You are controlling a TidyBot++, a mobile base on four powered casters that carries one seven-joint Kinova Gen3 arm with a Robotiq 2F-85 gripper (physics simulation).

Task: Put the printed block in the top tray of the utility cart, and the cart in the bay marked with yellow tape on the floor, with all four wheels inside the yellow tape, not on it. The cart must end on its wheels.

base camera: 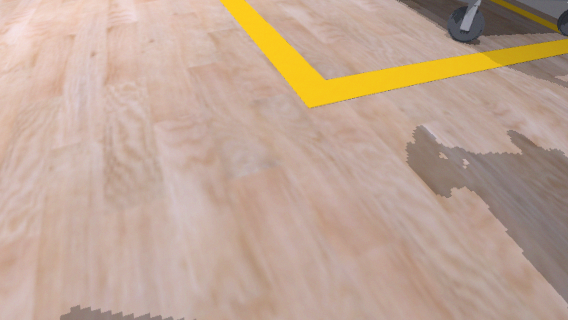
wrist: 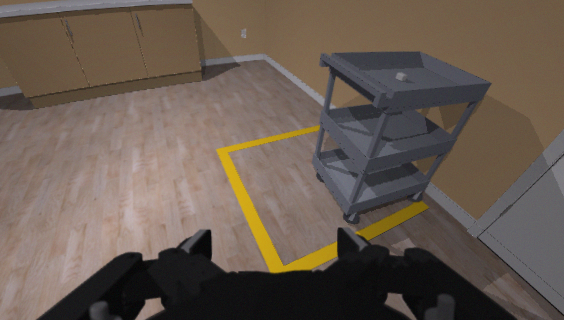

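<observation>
The grey three-shelf utility cart (wrist: pixel 410 154) stands upright on its wheels near the wall, at the right of the wrist view. The small pale printed block (wrist: pixel 401 76) lies in its top tray. The yellow tape (wrist: pixel 250 210) (base camera: pixel 272 45) marks the bay around the cart's foot. A near wheel (wrist: pixel 351 218) (base camera: pixel 466 24) stands on floor inside the tape, close to the near strip. Another wheel (wrist: pixel 415 197) is close to that strip's far end; its exact clearance is hard to tell. The far wheels are partly hidden. My gripper (wrist: pixel 274 243) is open and empty, apart from the cart.
Wooden cabinets (wrist: pixel 105 50) stand at the back left. The tan wall (wrist: pixel 500 140) with a white baseboard runs behind the cart. A white door (wrist: pixel 535 220) is at the right edge of the wrist view. Shadows fall on the wood floor (base camera: pixel 150 200).
</observation>
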